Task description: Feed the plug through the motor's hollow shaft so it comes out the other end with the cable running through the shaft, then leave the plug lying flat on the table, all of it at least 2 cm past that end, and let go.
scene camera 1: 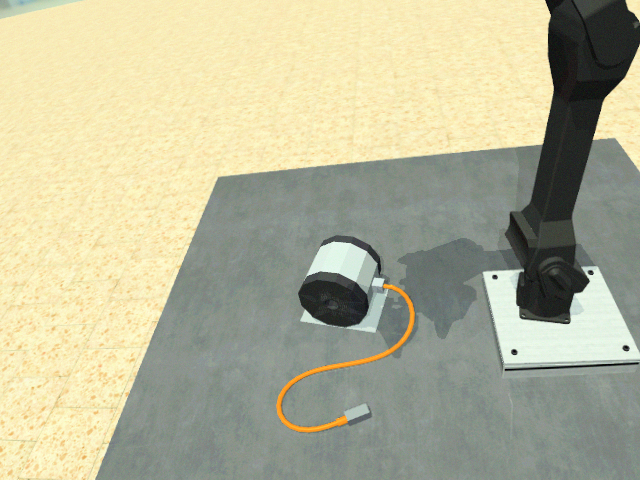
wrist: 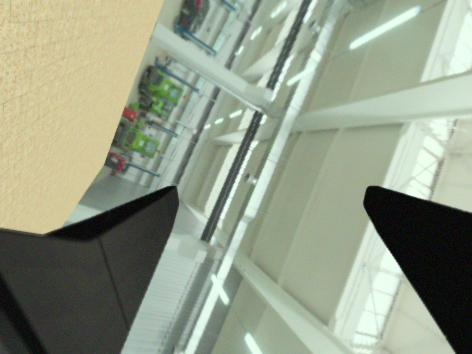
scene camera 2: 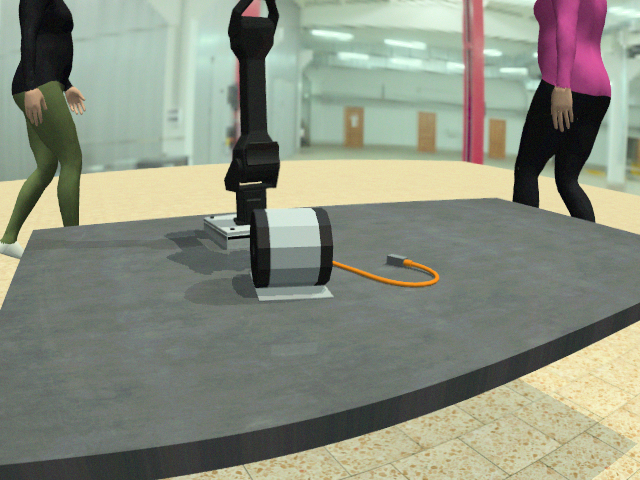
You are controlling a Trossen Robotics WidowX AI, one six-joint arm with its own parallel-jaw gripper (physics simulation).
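Places are measured from the arm's base along level axes (x ahead, y left, z up), in centimetres.
Where they show: gripper, between the fingertips: (wrist: pixel 270 195); arm's base, origin of its link: (scene camera 1: pixel 543 304).
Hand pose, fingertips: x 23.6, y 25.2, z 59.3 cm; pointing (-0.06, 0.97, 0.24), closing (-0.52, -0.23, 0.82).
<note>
Each offset is from my fingertips to the top centre of the thing. "*": to the spot under its first point. Level surfaces: height alone.
The motor @[dx +4.7, dy -24.1, dz -52.2 cm] (scene camera 1: pixel 345 263) (scene camera 2: pixel 294 248) is a white drum with black end rings, lying on its side on a light base plate. The hollow shaft's opening @[* dx +5.5, dy -20.3, dz -58.2 cm] (scene camera 1: pixel 332 304) shows at the centre of one end face in scene camera 1. An orange cable (scene camera 1: pixel 412 315) (scene camera 2: pixel 382 279) leaves a small block on the motor's side and curves in an S over the table. The grey plug @[dx -1.4, dy -5.6, dz -61.0 cm] (scene camera 1: pixel 357 413) (scene camera 2: pixel 396 259) at its end lies flat on the table, apart from the motor. My gripper (wrist: pixel 270 195) is open and empty, raised high above the table.
The dark grey table @[dz -62.4 cm] (scene camera 1: pixel 248 217) (scene camera 2: pixel 155 372) carries the arm's white mounting plate (scene camera 1: pixel 558 346) (scene camera 2: pixel 219 225), to the right of the motor in scene camera 1. Two people (scene camera 2: pixel 49 103) (scene camera 2: pixel 563 98) stand beyond the table in scene camera 2.
</note>
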